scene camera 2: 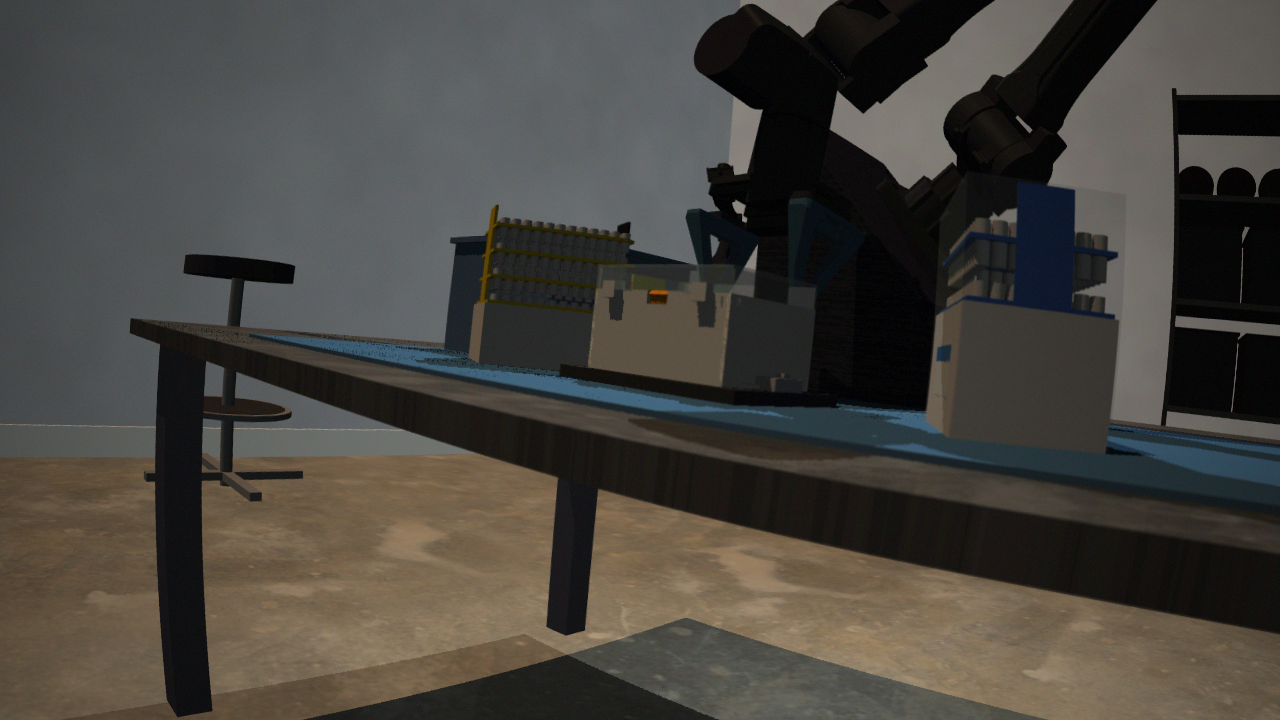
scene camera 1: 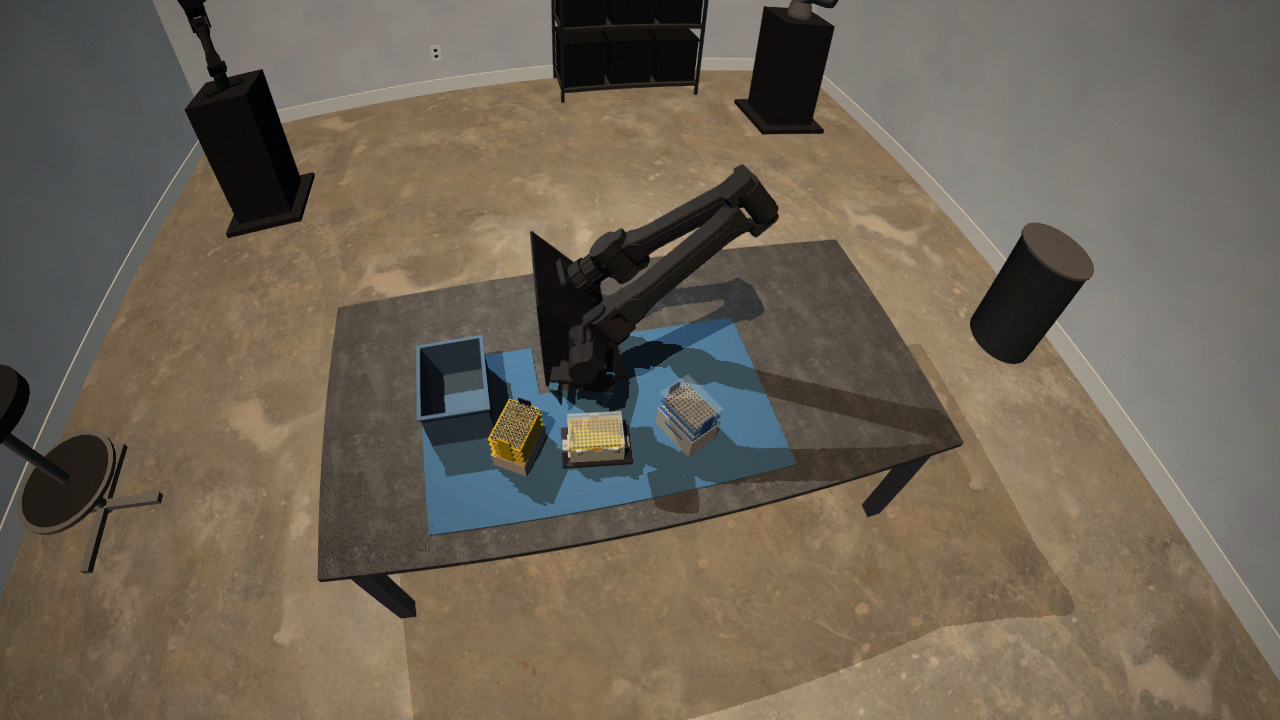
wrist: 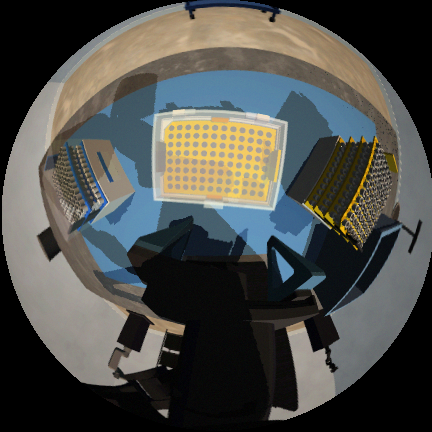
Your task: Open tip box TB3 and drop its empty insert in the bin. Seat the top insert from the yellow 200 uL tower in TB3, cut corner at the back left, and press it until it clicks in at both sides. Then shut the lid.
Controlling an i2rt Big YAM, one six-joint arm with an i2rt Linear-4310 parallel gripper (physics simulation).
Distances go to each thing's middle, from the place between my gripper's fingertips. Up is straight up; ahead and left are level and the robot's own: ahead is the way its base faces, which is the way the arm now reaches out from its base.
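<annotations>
My gripper: from blue bin (scene camera 1: 454, 404), 29 cm to the left, 10 cm past.
</annotations>
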